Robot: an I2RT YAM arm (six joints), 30 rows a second.
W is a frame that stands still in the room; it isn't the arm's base.
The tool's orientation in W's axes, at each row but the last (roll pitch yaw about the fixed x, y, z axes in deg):
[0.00, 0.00, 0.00]
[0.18, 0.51, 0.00]
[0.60, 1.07, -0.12]
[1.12, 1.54, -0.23]
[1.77, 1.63, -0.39]
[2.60, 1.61, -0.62]
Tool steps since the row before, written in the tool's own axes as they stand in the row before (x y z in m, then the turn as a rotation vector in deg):
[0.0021, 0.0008, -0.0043, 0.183, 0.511, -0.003]
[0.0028, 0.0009, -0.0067, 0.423, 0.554, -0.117]
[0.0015, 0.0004, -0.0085, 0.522, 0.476, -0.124]
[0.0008, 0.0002, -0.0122, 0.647, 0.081, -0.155]
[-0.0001, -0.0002, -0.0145, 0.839, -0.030, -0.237]
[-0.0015, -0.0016, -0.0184, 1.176, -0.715, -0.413]
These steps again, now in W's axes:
[0.0021, 0.0008, -0.0043, 0.183, 0.511, -0.003]
[0.0027, 0.0009, -0.0067, 0.422, 0.554, -0.119]
[0.0013, 0.0005, -0.0085, 0.521, 0.476, -0.129]
[0.0005, 0.0004, -0.0122, 0.643, 0.081, -0.171]
[-0.0005, 0.0003, -0.0145, 0.832, -0.028, -0.262]
[-0.0020, -0.0007, -0.0184, 1.155, -0.708, -0.478]

